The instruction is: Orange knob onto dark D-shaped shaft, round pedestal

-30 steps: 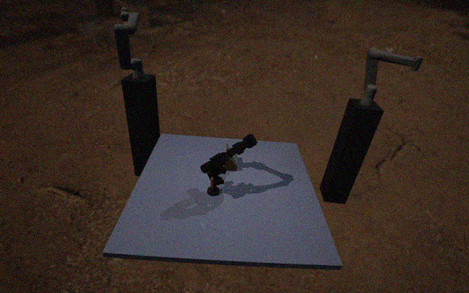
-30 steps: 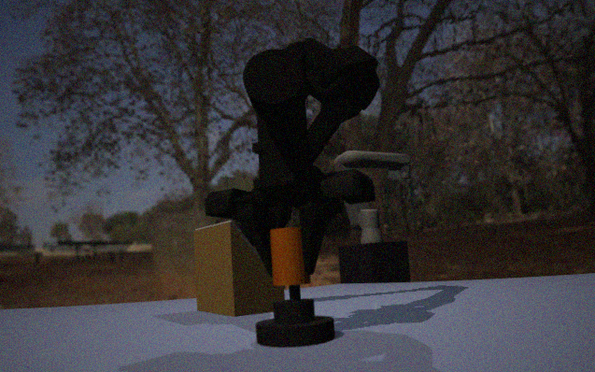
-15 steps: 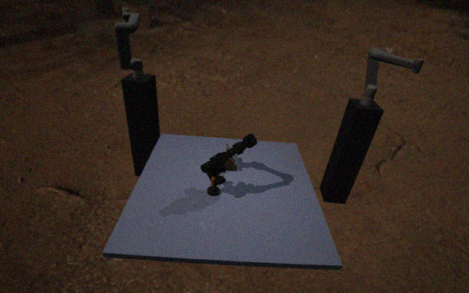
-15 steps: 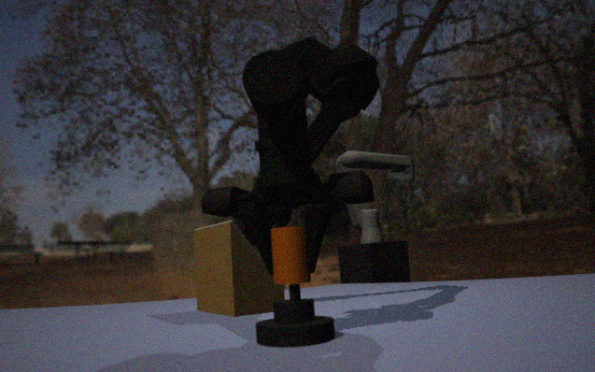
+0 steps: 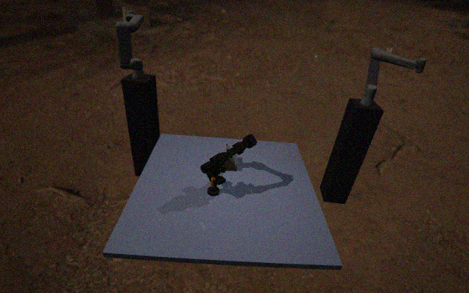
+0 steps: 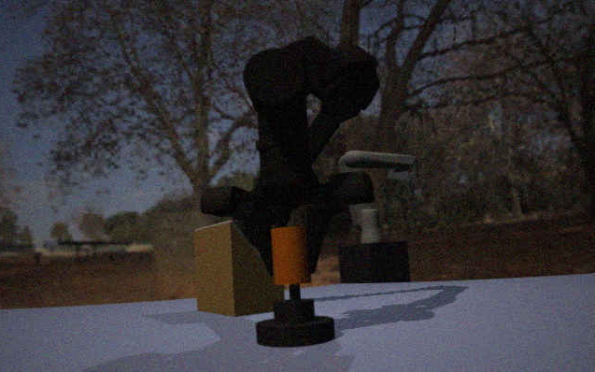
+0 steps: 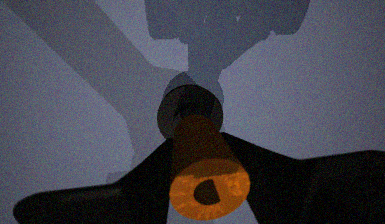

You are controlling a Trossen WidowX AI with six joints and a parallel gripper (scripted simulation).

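Now: gripper tip 20 mm below the orange knob. The rest, counted from my gripper tip: pedestal: 40 mm below.
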